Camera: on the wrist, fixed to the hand. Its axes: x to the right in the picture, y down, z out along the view.
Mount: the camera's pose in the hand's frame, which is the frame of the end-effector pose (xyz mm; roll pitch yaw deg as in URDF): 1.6 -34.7 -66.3 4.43 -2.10 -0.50
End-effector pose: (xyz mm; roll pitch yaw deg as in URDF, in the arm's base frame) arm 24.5 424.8 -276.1 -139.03 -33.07 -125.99
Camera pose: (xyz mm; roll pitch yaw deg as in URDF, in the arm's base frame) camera 33.1 466.0 -214.2 -135.72 -31.80 -123.93
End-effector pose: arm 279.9 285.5 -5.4 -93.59 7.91 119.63
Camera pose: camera 332.1 323.2 32.8 -88.88 7.54 121.78
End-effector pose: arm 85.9 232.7 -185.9 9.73 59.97 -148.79
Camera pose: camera 126.0 283.9 -222.9 12.78 57.97 -150.39
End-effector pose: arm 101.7 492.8 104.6 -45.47 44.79 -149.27
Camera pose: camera 77.3 561.6 88.0 -39.96 42.95 -147.70
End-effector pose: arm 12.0 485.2 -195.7 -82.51 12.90 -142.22
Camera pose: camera -36.8 536.3 -170.9 -77.64 12.12 -140.16
